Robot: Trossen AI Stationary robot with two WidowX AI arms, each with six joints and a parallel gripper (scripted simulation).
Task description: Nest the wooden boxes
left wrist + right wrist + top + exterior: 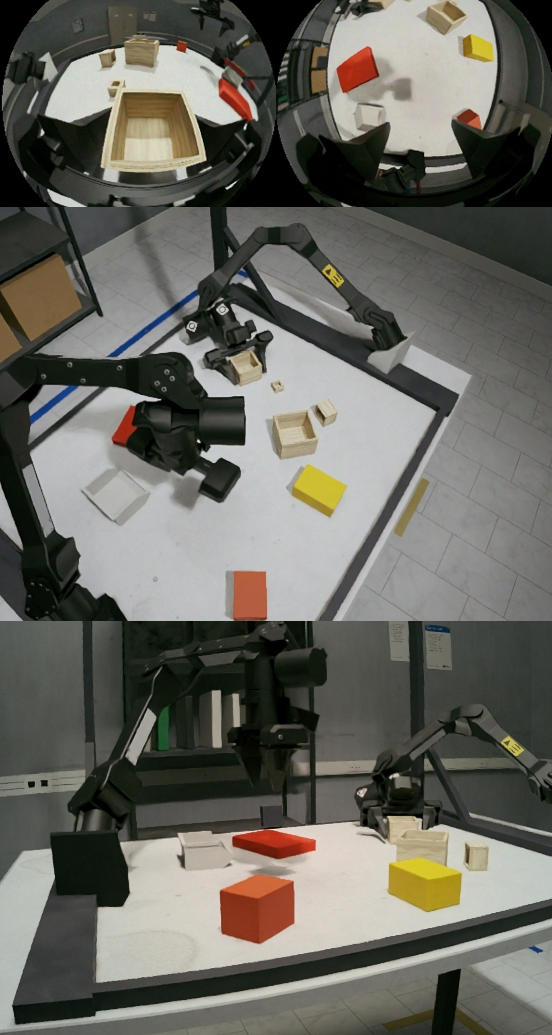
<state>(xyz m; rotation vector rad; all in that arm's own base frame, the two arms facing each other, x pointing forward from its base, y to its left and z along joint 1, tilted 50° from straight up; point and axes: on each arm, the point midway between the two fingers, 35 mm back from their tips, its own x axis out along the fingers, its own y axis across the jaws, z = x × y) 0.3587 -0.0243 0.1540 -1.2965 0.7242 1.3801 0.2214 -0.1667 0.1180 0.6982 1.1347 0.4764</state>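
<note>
Right now my left hand is 20 mm above the medium wooden box. The rest, counted from my left hand: biggest wooden box: 230 mm ahead, 70 mm to the right, 10 mm below; then small wooden box: 240 mm ahead, 50 mm to the left, 10 mm below; then tiny wooden box: 90 mm ahead, 20 mm to the left, 20 mm below.
</note>
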